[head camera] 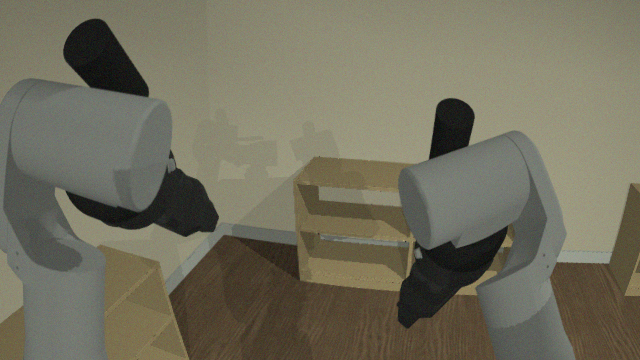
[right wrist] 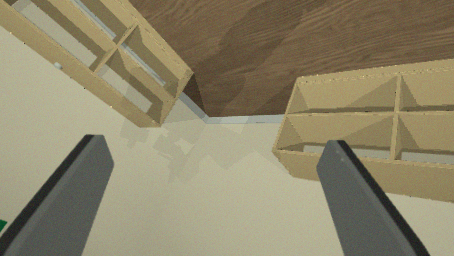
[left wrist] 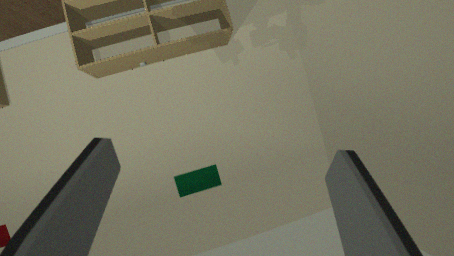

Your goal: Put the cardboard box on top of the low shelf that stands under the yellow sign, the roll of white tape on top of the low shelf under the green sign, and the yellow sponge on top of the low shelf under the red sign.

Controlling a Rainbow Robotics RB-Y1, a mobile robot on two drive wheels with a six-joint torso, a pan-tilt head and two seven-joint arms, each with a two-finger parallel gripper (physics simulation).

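A low wooden shelf stands against the wall, partly behind the right arm in the head view. The green sign is on the wall over it. A small whitish thing shows at its top's back edge, too small to identify. Part of the red sign shows at the left wrist view's edge. My left gripper and right gripper are open and empty, raised before me. The cardboard box, sponge and yellow sign do not show.
Another low shelf stands at the head view's lower left, partly behind the left arm. A third shelf is cut off at the head view's right edge. Brown wooden floor lies between them.
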